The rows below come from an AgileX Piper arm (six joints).
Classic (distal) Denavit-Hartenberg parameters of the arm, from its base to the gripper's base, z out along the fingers. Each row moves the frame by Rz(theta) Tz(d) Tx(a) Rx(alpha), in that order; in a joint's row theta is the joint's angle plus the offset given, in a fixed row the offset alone. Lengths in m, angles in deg.
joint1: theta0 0; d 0.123; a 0; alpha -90
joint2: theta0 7.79; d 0; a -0.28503; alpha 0
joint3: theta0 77.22; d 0; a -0.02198; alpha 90
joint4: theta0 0; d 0.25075; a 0; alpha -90
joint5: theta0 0; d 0; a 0; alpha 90
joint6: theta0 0; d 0.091; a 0; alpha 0
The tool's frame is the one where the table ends.
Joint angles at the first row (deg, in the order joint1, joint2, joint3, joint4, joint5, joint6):
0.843 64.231 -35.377 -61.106 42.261 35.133
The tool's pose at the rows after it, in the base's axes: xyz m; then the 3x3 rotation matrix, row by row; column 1 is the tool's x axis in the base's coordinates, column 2 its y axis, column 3 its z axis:
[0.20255, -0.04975, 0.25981], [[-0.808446, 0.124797, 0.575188], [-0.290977, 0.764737, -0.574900], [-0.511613, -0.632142, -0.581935]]
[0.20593, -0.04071, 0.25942], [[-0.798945, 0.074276, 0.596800], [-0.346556, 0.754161, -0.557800], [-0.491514, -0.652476, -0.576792]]
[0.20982, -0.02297, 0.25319], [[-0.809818, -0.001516, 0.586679], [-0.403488, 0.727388, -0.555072], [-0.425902, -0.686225, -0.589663]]
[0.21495, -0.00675, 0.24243], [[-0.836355, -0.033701, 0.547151], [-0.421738, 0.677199, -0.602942], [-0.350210, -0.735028, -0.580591]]
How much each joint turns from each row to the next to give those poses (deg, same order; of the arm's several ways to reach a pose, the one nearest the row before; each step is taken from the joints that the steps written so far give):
0.136 0.001 0.000 -1.461 -1.059 0.291
2.813 0.479 -0.098 -0.984 0.536 -0.513
6.193 2.058 -0.127 -0.413 4.451 0.154
6.258 4.176 -0.118 -2.288 6.905 4.175

